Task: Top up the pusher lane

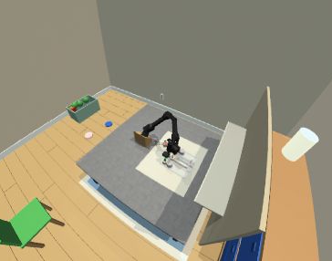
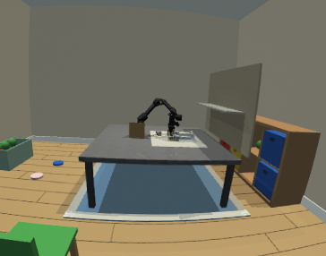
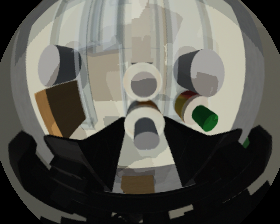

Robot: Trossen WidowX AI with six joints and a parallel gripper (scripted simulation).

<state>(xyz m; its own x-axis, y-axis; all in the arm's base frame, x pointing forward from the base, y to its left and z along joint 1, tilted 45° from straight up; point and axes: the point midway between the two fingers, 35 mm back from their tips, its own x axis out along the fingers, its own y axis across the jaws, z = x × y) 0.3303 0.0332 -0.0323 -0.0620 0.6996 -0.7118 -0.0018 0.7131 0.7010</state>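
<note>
Right now my gripper tip is 10 mm short of the brown box, 130 mm to the right of it and 10 mm above it. From my gripper tip the other things lie so: lane: 150 mm ahead, 30 mm to the left, 30 mm below.
</note>
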